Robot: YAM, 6 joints.
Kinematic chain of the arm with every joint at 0, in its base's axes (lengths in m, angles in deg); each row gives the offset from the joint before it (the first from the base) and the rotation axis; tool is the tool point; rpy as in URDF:
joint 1: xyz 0 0 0.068 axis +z
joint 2: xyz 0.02 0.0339 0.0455 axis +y
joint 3: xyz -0.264 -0.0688 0 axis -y
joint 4: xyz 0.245 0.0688 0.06 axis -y
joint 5: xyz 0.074 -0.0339 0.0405 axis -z
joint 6: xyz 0.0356 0 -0.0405 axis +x
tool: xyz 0 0 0 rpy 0 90 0
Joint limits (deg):
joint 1: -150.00..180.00
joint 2: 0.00..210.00
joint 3: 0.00..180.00
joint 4: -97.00..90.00
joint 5: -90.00..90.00
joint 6: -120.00..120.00
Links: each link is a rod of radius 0.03 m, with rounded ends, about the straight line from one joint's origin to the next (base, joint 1, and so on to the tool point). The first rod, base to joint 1, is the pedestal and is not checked.
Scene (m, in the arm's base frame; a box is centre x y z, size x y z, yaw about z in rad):
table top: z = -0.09
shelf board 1: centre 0.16 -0.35 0 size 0.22 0.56 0.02 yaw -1.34
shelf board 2: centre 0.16 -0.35 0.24 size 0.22 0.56 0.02 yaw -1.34
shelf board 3: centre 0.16 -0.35 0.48 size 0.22 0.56 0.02 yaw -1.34
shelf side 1: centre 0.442 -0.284 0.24 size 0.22 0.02 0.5 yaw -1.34
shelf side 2: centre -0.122 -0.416 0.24 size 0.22 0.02 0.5 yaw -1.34
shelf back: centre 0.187 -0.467 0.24 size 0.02 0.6 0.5 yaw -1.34
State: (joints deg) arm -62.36 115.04 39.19 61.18 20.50 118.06
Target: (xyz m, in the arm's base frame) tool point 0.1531 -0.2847 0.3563
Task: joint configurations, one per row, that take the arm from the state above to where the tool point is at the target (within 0.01 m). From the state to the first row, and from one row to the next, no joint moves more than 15 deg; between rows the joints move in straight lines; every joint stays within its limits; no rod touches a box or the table.
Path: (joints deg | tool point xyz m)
1: -55.41 100.80 26.13 55.72 26.13 118.06 | 0.1530 -0.2496 0.1180
2: -48.46 86.56 13.06 50.27 31.75 118.06 | 0.1366 -0.1824 0.1180
3: -41.51 72.32 0.00 44.81 37.38 118.06 | 0.1071 -0.1236 0.1026
4: -42.02 65.67 8.80 56.56 31.28 118.06 | 0.1361 -0.1475 0.1811
5: -42.54 59.03 17.59 68.30 25.18 118.06 | 0.1388 -0.1479 0.2707
6: -43.05 52.38 26.39 80.05 19.07 118.06 | 0.1152 -0.1236 0.3563
7: -48.54 63.36 34.98 76.46 19.54 118.06 | 0.1351 -0.1709 0.3658
8: -54.03 74.33 43.58 72.87 20.01 118.06 | 0.1485 -0.2254 0.3661
9: -59.52 85.30 52.17 69.28 20.47 118.06 | 0.1531 -0.2847 0.3563

